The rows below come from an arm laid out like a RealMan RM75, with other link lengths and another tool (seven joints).
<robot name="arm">
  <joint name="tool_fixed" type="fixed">
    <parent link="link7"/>
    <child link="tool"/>
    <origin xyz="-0.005 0.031 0.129" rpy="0 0.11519 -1.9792"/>
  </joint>
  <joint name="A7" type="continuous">
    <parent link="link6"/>
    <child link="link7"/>
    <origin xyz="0 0 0.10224" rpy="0 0 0"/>
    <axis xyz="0 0 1"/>
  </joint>
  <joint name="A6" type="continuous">
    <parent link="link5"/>
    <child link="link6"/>
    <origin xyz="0 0 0" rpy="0 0 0"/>
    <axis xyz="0 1 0"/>
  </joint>
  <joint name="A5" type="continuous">
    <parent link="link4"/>
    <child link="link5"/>
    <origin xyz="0 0 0.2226" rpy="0 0 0"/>
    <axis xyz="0 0 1"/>
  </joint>
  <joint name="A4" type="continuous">
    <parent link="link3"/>
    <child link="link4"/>
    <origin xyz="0 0 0" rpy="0 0 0"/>
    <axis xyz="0 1 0"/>
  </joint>
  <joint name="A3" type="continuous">
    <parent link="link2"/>
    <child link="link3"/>
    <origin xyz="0 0 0.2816" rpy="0 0 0"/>
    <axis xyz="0 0 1"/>
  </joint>
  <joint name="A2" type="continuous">
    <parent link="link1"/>
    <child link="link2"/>
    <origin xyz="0 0 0" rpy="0 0 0"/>
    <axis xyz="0 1 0"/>
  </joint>
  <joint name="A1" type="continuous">
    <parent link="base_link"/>
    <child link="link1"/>
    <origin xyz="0 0 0.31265" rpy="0 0 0"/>
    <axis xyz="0 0 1"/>
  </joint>
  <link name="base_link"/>
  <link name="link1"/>
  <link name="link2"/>
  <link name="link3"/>
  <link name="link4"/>
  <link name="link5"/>
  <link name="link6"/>
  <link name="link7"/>
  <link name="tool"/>
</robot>
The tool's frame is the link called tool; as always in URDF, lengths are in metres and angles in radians. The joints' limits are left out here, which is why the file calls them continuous.
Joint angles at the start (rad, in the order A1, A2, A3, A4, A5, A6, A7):
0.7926 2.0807 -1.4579 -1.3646 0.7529 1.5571 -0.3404
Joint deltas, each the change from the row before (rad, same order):
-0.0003 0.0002 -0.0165 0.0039 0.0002 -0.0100 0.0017
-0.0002 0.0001 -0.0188 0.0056 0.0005 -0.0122 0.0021
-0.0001 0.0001 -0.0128 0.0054 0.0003 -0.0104 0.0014
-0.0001 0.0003 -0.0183 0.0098 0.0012 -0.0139 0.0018
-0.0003 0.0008 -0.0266 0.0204 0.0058 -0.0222 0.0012
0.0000 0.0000 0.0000 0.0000 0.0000 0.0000 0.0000
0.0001 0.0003 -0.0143 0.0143 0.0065 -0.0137 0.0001
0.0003 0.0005 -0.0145 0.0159 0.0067 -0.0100 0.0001
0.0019 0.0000 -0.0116 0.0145 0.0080 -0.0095 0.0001
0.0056 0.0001 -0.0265 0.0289 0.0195 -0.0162 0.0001
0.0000 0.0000 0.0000 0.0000 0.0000 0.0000 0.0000
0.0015 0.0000 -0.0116 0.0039 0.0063 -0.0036 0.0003
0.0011 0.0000 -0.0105 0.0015 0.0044 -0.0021 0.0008
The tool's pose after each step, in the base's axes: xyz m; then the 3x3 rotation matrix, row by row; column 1 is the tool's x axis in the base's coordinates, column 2 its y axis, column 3 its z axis. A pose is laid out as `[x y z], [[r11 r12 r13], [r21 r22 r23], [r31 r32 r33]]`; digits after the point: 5 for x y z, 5 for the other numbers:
[0.08919 0.38001 -0.05930], [[0.19462 0.94262 0.27127], [0.92479 -0.26851 0.26956], [0.32693 0.19841 -0.92399]]
[0.08984 0.37871 -0.06334], [[0.18733 0.94290 0.27539], [0.92712 -0.26236 0.26760], [0.32457 0.20519 -0.92333]]
[0.09044 0.37818 -0.06628], [[0.18320 0.94300 0.27782], [0.92822 -0.25901 0.26706], [0.32380 0.20895 -0.92276]]
[0.09180 0.37699 -0.07074], [[0.17891 0.94252 0.28221], [0.93010 -0.25555 0.26383], [0.32078 0.21529 -0.92236]]
[0.09447 0.37478 -0.07809], [[0.17714 0.94127 0.28746], [0.93313 -0.25347 0.25497], [0.31286 0.22307 -0.92323]]
[0.09447 0.37478 -0.07809], [[0.17714 0.94127 0.28746], [0.93313 -0.25347 0.25497], [0.31286 0.22307 -0.92323]]
[0.09596 0.37344 -0.08243], [[0.17888 0.94058 0.28863], [0.93481 -0.25397 0.24827], [0.30682 0.22540 -0.92469]]
[0.09828 0.37122 -0.08693], [[0.18211 0.93871 0.29267], [0.93709 -0.25584 0.23749], [0.29781 0.23101 -0.92625]]
[0.09947 0.36963 -0.09063], [[0.18529 0.93766 0.29403], [0.93893 -0.25722 0.22858], [0.28996 0.23372 -0.92806]]
[0.10130 0.36495 -0.09850], [[0.18989 0.93575 0.29718], [0.94415 -0.25707 0.20614], [0.26929 0.24144 -0.93230]]
[0.10130 0.36495 -0.09850], [[0.18989 0.93575 0.29718], [0.94415 -0.25707 0.20614], [0.26929 0.24144 -0.93230]]
[0.10106 0.36262 -0.10095], [[0.18643 0.93621 0.29792], [0.94700 -0.25198 0.19923], [0.26159 0.24499 -0.93357]]
[0.10080 0.36045 -0.10292], [[0.18221 0.93660 0.29928], [0.94955 -0.24663 0.19371], [0.25524 0.24889 -0.93430]]

